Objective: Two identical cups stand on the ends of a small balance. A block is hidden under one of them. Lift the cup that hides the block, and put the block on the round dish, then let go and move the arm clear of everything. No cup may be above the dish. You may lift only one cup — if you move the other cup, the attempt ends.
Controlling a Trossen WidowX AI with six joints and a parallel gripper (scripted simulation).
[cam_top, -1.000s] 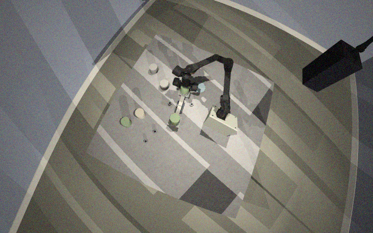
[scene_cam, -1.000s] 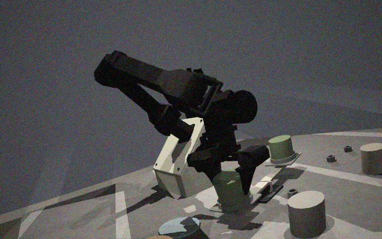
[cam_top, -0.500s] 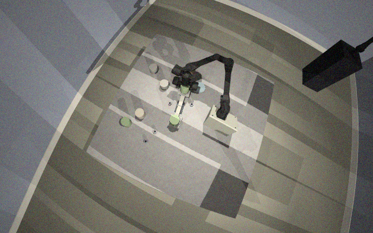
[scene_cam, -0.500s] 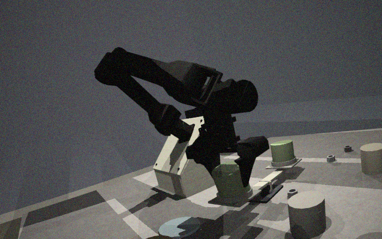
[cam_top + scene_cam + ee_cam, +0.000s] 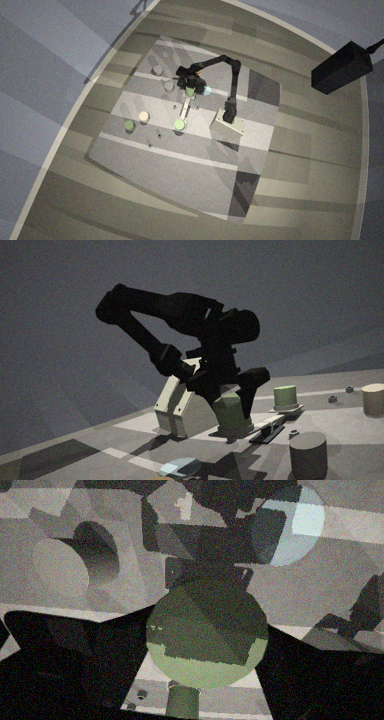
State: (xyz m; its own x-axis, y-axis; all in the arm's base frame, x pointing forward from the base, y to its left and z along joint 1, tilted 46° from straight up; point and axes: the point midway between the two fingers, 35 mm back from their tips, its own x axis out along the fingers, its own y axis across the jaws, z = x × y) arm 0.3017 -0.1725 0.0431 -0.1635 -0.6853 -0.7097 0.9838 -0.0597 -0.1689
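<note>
The grey block is 2 cm below my gripper tip and 1 cm to the left of it. Also, from my gripper tip: pale blue round dish 10 cm to the right, 10 cm below, 10 cm behind; then cream cylinder 30 cm to the left, 24 cm ahead, 7 cm below; then balance 13 cm to the left, 7 cm below, 1 cm behind.
</note>
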